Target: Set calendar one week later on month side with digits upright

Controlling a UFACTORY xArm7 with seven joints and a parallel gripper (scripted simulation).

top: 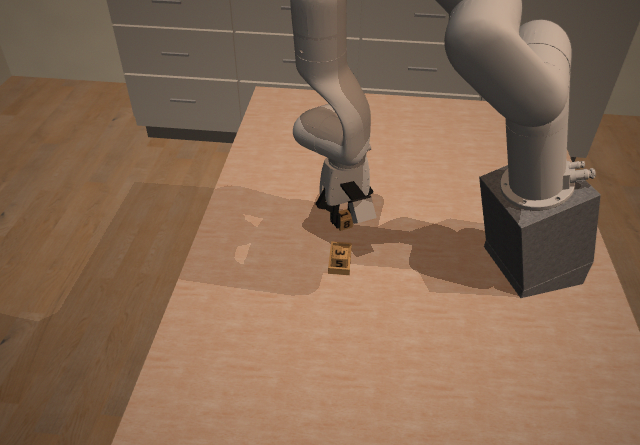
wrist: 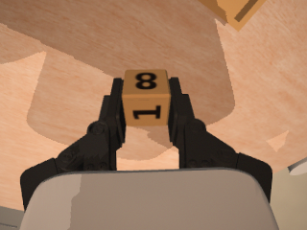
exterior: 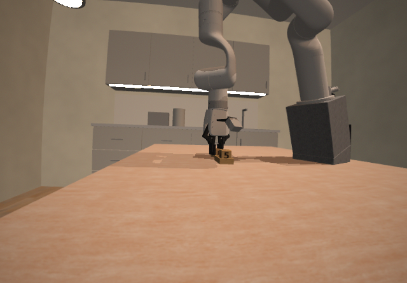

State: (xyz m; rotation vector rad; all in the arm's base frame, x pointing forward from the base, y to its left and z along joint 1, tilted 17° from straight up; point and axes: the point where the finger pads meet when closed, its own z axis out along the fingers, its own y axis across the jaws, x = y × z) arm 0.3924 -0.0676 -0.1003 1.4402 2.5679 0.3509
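Right now the wooden cube is 10 mm below my hand.
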